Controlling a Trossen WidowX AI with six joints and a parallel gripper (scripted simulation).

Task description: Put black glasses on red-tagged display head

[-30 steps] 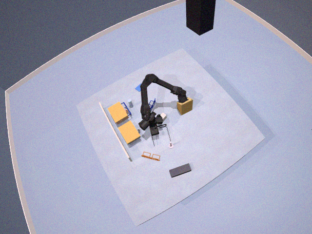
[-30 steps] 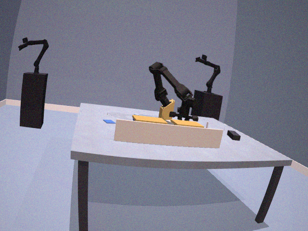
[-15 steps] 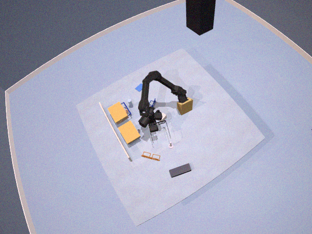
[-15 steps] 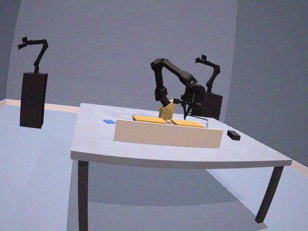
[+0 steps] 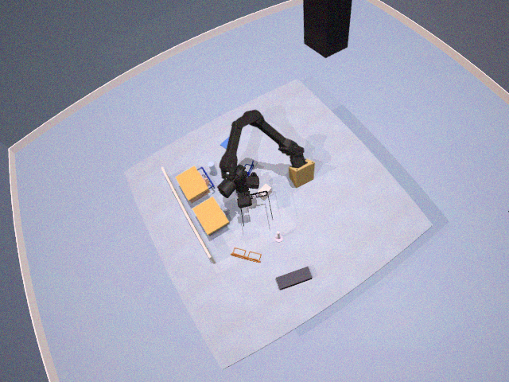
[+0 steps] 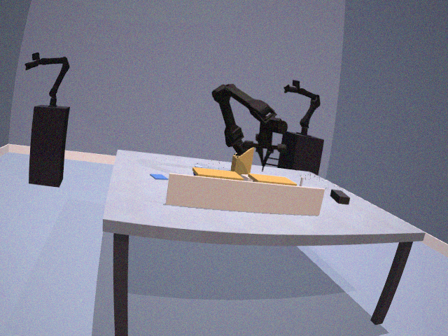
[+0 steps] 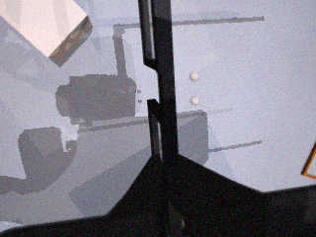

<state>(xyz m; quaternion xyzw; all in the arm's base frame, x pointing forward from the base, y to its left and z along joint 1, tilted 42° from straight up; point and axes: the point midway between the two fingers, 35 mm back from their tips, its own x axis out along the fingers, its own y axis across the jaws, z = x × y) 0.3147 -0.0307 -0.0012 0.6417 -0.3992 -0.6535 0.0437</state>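
The white cube is 110 mm behind my gripper tip, 20 mm to the right of it and 100 mm below it. From my gripper tip the other things lie so: beige board (280 mm ahead, 160 mm to the right, 70 mm below); then black box (40 mm ahead, 440 mm to the left, 100 mm below); then display head (150 mm ahead, 260 mm to the right, 70 mm below).
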